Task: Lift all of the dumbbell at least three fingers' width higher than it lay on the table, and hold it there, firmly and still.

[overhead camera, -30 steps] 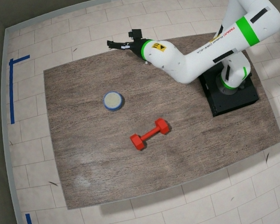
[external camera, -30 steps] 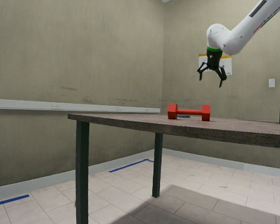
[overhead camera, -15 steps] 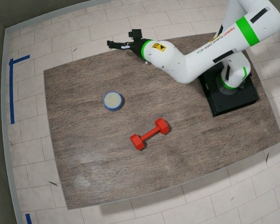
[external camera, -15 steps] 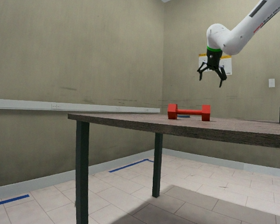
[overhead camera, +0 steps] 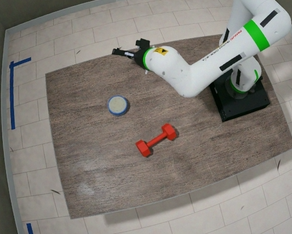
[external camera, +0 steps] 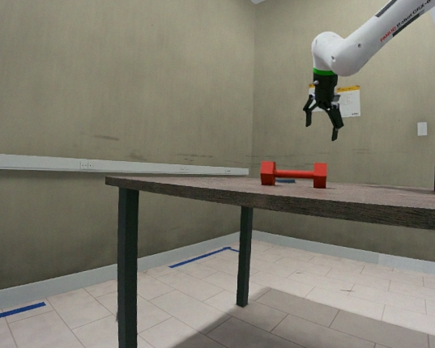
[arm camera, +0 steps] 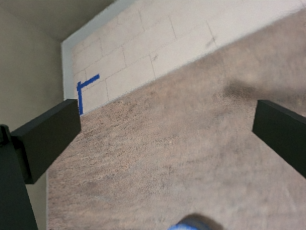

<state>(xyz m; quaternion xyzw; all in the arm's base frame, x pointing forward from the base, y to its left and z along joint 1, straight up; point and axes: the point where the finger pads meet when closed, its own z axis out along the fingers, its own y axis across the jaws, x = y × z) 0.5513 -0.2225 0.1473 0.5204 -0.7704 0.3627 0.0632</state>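
My gripper is now 50 mm past the red dumbbell, 380 mm to the right of it and 190 mm above it. From my hand the other things lie so: round blue-rimmed dish 100 mm ahead, 160 mm to the left, 200 mm below.
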